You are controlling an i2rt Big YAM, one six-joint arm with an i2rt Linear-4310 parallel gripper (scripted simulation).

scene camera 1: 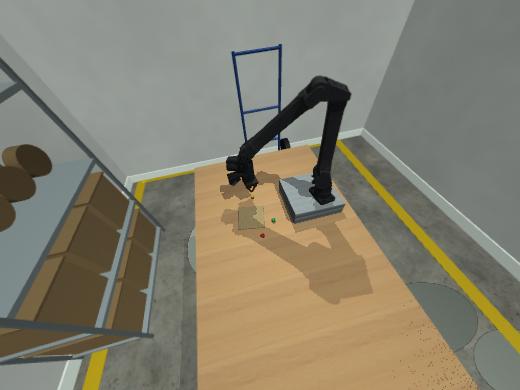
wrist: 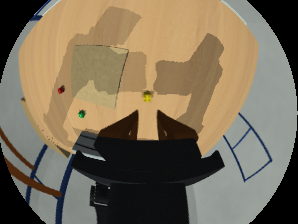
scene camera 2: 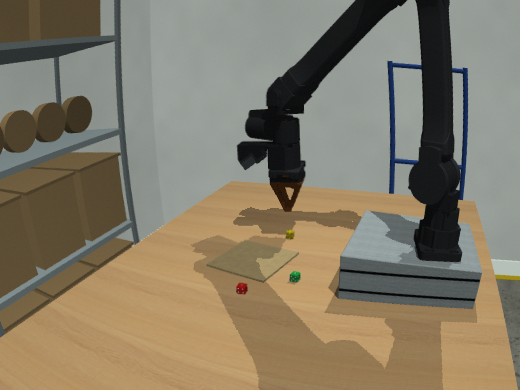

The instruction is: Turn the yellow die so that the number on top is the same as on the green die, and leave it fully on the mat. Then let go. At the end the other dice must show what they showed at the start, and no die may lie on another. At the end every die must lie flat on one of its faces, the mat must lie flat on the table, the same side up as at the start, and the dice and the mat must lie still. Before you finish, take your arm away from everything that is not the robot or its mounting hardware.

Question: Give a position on a tan mat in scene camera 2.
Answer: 248,259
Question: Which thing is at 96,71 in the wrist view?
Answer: A tan mat.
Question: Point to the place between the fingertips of my gripper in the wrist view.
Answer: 147,113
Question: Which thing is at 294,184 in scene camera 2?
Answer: My gripper.
